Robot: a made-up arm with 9 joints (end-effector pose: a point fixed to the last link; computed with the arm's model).
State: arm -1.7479 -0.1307 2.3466 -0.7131 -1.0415 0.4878 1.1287 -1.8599 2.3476
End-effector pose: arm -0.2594 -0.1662 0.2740 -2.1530 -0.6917 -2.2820
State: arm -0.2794 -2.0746 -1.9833 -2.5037 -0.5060 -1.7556 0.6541 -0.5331 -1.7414
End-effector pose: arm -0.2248 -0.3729 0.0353 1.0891 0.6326 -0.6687
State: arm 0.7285 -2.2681 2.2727 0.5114 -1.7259 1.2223 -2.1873 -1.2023 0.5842
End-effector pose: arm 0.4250 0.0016 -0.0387 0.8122 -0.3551 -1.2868
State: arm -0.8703 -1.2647 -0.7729 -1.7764 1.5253 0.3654 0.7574 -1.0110 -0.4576
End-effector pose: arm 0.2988 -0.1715 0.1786 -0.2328 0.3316 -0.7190
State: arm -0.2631 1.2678 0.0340 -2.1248 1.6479 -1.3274 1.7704 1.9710 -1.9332
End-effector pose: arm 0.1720 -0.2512 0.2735 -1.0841 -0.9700 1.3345
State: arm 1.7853 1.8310 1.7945 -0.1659 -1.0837 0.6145 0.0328 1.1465 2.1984
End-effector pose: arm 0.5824 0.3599 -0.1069 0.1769 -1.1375 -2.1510
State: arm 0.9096 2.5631 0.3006 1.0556 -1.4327 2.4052 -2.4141 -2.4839 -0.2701
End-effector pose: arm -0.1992 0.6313 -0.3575 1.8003 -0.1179 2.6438
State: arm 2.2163 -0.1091 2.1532 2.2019 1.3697 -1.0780 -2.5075 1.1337 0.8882
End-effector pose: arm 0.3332 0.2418 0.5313 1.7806 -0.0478 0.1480
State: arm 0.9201 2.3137 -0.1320 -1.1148 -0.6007 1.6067 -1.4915 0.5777 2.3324
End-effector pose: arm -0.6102 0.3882 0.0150 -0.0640 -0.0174 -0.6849
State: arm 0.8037 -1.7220 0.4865 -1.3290 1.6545 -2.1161 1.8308 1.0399 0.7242
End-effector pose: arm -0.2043 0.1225 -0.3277 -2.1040 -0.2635 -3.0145
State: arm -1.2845 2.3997 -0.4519 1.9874 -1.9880 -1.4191 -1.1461 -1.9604 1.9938
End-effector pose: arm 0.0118 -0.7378 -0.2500 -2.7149 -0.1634 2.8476
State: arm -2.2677 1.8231 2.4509 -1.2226 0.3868 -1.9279 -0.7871 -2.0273 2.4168
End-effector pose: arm -0.5188 -0.4114 -0.0030 -1.3338 -0.5222 0.6768
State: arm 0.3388 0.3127 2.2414 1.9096 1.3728 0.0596 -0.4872 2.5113 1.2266
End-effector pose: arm -0.2894 0.2746 0.2163 1.5481 -1.0560 2.5329
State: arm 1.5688 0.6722 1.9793 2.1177 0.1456 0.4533 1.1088 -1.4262 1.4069
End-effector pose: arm 0.4598 0.2757 0.2503 2.3666 0.6459 1.8896
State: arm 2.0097 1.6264 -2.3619 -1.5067 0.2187 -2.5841 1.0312 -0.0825 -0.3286
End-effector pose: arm 0.1161 -0.0808 -0.1796 -3.0903 -0.9407 -1.7402
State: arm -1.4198 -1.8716 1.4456 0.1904 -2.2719 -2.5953 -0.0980 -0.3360 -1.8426
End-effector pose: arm -0.4161 0.5281 -0.6155 1.7682 0.5935 -1.1972
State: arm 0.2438 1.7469 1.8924 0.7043 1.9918 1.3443 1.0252 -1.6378 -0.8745
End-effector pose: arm -0.3420 0.3104 0.0707 2.7967 0.6531 1.7828
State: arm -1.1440 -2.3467 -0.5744 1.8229 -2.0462 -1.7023 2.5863 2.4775 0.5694
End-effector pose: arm 0.2055 0.1392 -0.6276 1.4253 -1.0598 0.2901
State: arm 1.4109 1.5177 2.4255 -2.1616 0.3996 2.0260 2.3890 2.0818 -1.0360
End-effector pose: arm -0.0359 0.1756 0.1640 2.6687 1.1982 1.6973
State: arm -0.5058 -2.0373 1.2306 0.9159 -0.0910 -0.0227 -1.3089 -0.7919 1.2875
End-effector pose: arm -0.0622 0.5784 -0.2967 2.6342 0.4952 -2.4346
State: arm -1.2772 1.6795 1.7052 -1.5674 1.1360 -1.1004 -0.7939 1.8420 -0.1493
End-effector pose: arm -0.4724 0.0813 0.3478 2.0175 0.1125 -0.2556
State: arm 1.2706 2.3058 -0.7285 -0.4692 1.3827 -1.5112 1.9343 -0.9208 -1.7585
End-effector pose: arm -0.5178 -0.1064 -0.2729 -2.3697 -1.0037 2.7343
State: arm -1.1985 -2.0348 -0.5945 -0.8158 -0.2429 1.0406 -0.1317 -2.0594 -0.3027
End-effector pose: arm 0.3275 -0.0203 -0.3099 3.0262 -0.6960 -3.0943
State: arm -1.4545 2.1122 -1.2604 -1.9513 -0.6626 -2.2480 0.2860 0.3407 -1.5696
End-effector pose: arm 0.2721 0.1776 0.1449 -1.9656 -1.3070 -1.1466
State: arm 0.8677 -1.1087 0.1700 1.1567 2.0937 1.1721 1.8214 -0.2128 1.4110
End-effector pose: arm 0.3116 -0.2006 -0.1737 3.0435 -0.4213 2.9639
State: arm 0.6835 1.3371 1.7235 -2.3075 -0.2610 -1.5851 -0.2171 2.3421 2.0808
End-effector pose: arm 0.3267 0.4721 0.0441 1.3607 0.3149 -2.2936
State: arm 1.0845 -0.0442 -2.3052 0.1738 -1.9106 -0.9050 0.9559 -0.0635 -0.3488
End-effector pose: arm -0.2538 0.5305 0.3314 -3.0145 0.4367 0.7182
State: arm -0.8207 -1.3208 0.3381 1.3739 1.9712 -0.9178 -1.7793 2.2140 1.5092
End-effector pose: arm 0.3032 0.4713 0.0657 -1.7086 0.6969 2.2163
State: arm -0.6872 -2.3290 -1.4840 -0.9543 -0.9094 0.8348 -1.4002 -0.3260 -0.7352
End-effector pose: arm 0.2281 -0.1134 -0.1450 1.2402 0.8284 -0.3921
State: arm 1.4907 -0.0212 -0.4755 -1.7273 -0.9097 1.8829 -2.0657 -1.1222 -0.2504
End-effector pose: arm -0.2800 0.0488 0.2970 0.0887 -0.0540 2.7872
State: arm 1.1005 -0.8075 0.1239 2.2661 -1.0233 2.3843 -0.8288 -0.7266 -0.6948
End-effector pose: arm 0.2284 -0.0834 0.1212 -2.7085 -0.0634 1.1799
